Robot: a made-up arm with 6 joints. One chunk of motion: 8 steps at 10 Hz.
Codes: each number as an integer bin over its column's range. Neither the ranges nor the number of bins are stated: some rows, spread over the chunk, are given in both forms.
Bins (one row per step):
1: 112 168 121 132 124 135
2: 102 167 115 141 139 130
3: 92 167 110 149 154 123
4: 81 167 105 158 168 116
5: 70 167 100 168 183 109
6: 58 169 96 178 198 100
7: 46 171 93 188 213 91
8: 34 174 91 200 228 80
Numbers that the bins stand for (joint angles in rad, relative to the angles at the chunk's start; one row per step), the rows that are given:
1: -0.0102 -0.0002 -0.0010 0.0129 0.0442 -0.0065
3: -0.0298 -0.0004 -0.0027 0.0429 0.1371 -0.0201
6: -0.0631 -0.0001 -0.0049 0.0941 0.2734 -0.0463
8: -0.0867 0.0005 -0.0057 0.1329 0.3664 -0.0690
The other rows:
2: -0.0200 -0.0004 -0.0020 0.0288 0.0906 -0.0122
4: -0.0406 -0.0004 -0.0035 0.0588 0.1805 -0.0281
5: -0.0514 -0.0004 -0.0043 0.0765 0.2269 -0.0360
7: -0.0749 0.0001 -0.0054 0.1118 0.3199 -0.0565

